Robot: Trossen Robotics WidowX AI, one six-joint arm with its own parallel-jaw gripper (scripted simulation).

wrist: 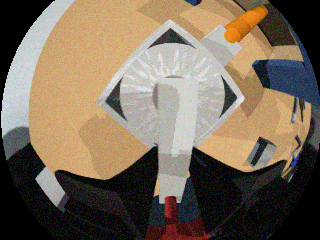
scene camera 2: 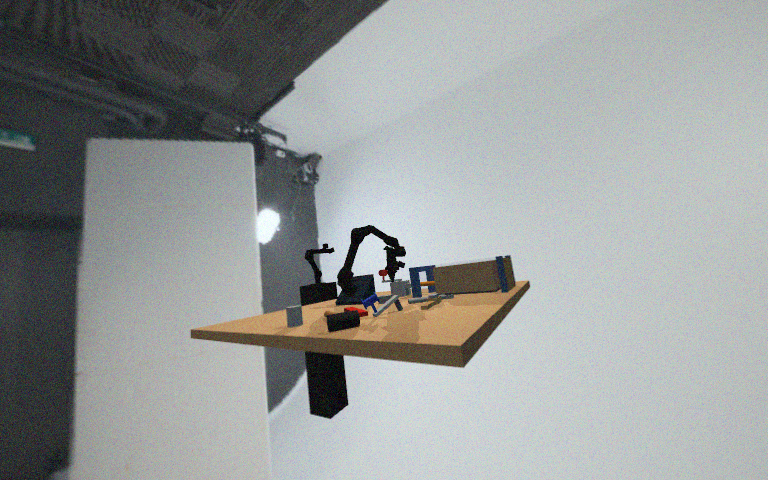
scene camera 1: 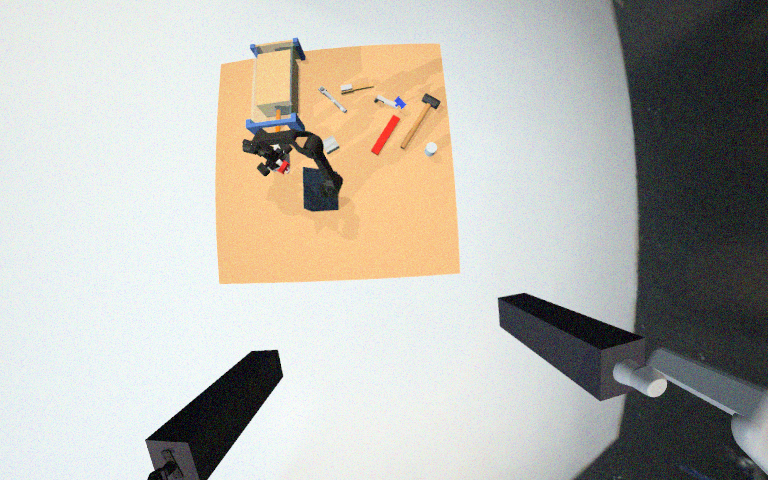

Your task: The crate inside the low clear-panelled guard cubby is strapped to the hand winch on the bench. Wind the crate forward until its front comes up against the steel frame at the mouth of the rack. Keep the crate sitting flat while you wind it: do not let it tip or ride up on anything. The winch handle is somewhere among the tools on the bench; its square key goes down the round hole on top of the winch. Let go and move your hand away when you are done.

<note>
I see my gripper [wrist: 172,151] and a winch [wrist: 130,98].
</note>
